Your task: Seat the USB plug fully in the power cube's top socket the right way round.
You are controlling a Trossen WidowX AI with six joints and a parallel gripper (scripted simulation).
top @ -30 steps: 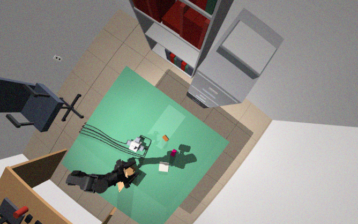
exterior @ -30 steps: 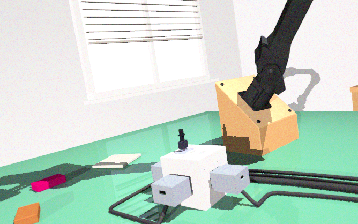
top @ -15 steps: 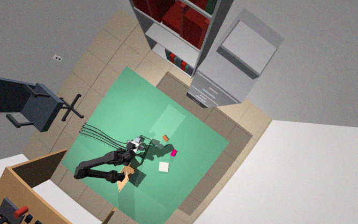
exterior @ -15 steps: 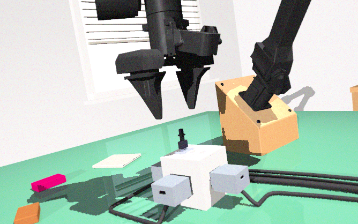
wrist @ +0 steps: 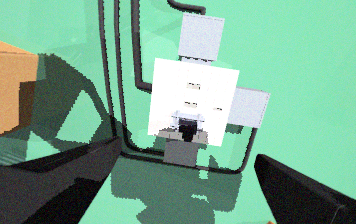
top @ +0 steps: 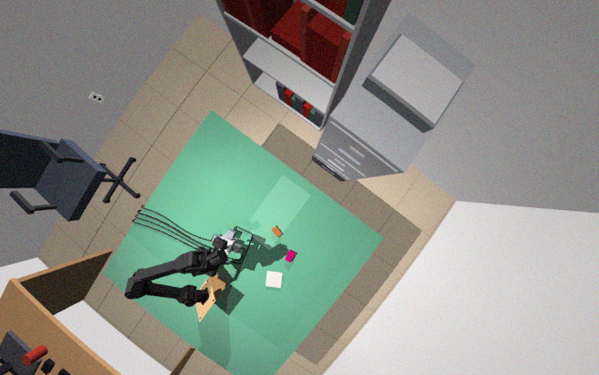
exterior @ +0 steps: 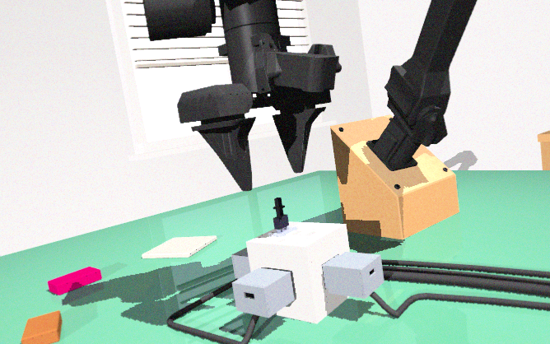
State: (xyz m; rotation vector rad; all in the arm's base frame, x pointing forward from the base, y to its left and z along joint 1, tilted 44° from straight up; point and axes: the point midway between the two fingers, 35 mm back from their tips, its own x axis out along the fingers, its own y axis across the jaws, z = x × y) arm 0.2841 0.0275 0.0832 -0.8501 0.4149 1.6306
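My gripper tip is 40 mm above the USB plug. Round my gripper tip: socket (60 mm below); white flat card (330 mm to the right, 130 mm below, 10 mm behind); orange block (230 mm ahead, 160 mm to the right, 120 mm below).
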